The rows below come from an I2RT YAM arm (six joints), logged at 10 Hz.
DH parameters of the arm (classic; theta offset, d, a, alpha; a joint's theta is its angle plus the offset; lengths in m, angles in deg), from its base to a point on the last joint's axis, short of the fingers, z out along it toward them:
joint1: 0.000 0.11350 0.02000 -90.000
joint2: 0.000 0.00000 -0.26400 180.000
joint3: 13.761 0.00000 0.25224 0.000
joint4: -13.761 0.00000 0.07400 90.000
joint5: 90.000 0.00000 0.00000 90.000
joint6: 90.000 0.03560 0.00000 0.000
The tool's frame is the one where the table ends.
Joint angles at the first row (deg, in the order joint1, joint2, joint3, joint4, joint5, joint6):
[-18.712, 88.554, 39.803, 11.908, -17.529, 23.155]
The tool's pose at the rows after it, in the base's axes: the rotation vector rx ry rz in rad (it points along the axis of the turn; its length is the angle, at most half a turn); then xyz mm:
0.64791 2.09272 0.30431 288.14 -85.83 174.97
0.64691 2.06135 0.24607 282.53 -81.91 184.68
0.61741 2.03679 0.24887 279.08 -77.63 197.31
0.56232 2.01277 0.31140 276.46 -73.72 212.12
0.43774 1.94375 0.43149 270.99 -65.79 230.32
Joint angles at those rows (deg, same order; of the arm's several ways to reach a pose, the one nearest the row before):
[-18.154, 85.980, 38.917, 11.367, -13.352, 23.121]
[-17.386, 82.908, 38.085, 11.027, -10.121, 22.875]
[-16.789, 80.059, 38.262, 9.868, -10.178, 22.599]
[-16.612, 77.407, 39.034, 8.569, -13.637, 22.536]
[-16.232, 73.747, 38.507, 10.873, -20.698, 22.584]

